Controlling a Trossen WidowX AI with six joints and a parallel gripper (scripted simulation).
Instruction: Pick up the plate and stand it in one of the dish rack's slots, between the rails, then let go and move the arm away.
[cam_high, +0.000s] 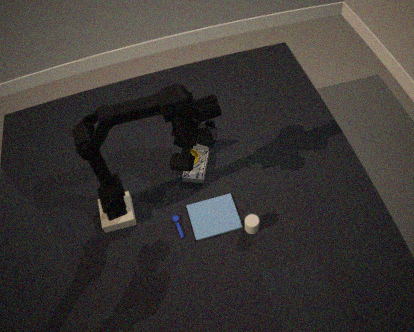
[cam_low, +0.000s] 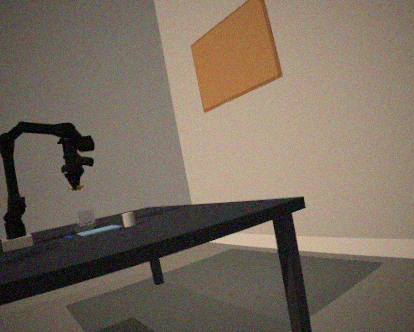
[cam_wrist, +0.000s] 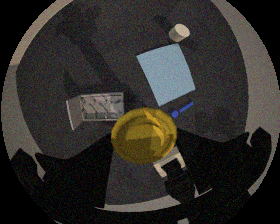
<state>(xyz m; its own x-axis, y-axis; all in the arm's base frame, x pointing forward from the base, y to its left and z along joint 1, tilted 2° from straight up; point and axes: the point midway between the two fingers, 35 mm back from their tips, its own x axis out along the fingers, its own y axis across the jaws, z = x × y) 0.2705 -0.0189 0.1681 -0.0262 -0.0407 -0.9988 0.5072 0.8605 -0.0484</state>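
My gripper tip is 150 mm above the grey wire dish rack, 90 mm to the right of it and 40 mm short of it. From my gripper tip the other things lie so: white cup 210 mm to the right, 150 mm below, 110 mm ahead; blue spoon 170 mm below, 100 mm behind, 90 mm to the right; yellow plate 10 mm above.
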